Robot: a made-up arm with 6 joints.
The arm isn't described. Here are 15 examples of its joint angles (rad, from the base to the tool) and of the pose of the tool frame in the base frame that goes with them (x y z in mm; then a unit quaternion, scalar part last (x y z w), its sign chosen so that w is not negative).
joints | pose
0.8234 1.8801 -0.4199 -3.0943 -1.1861 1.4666 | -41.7 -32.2 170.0 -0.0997 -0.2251 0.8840 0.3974
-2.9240 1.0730 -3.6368 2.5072 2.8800 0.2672 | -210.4 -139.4 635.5 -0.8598 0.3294 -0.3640 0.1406
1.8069 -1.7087 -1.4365 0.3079 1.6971 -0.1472 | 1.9 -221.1 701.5 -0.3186 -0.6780 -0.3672 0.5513
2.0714 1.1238 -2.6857 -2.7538 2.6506 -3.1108 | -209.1 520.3 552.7 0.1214 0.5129 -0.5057 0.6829
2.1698 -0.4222 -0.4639 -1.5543 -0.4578 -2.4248 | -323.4 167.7 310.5 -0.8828 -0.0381 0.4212 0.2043
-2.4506 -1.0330 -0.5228 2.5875 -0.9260 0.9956 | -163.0 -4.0 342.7 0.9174 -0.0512 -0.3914 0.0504
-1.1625 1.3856 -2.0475 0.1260 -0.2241 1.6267 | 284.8 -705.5 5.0 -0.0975 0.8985 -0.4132 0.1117
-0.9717 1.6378 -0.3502 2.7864 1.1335 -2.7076 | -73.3 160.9 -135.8 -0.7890 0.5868 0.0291 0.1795
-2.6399 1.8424 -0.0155 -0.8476 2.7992 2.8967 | -82.6 93.1 198.4 0.7063 -0.1138 -0.6416 0.2766
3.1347 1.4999 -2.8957 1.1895 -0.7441 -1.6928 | -690.4 180.3 285.9 -0.0562 -0.6609 -0.4274 0.6143
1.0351 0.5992 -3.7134 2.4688 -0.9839 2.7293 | 247.6 183.9 778.1 0.4432 0.1889 0.8759 0.0259
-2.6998 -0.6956 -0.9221 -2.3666 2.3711 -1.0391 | -212.8 46.3 722.8 0.0439 0.5161 0.7658 0.3812
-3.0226 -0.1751 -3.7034 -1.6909 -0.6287 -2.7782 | 330.4 -144.7 789.1 0.4204 -0.0109 0.6782 0.6026
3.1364 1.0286 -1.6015 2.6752 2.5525 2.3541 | -634.9 -78.5 226.3 0.1203 0.0411 -0.1974 0.9721
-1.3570 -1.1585 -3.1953 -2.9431 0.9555 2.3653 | -177.8 767.7 464.1 -0.8390 0.2639 0.3110 0.3602
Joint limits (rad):
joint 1: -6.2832..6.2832
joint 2: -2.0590..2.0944
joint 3: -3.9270..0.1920
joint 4: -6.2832..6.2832
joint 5: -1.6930..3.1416
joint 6: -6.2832..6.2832
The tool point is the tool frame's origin. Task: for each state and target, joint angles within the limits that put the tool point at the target. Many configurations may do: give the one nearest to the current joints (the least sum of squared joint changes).
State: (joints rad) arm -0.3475 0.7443 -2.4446 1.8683 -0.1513 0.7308
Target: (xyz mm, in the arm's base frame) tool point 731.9 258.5 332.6
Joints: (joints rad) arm 0.4756 0.9332 -2.3588 1.9215 0.0382 0.7308
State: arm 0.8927 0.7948 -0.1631 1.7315 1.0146 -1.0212
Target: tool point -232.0 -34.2 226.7
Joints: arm 0.7109 1.4705 0.1920 1.1982 1.4428 -1.0212
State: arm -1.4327 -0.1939 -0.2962 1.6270 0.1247 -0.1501
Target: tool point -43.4 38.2 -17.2
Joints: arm -1.5563 0.2579 0.1916 1.6321 0.4374 -0.1501
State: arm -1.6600 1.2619 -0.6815 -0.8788 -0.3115 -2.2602
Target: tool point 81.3 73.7 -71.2
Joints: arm -1.5166 1.0997 -0.0284 -0.7246 -0.0715 -2.2602
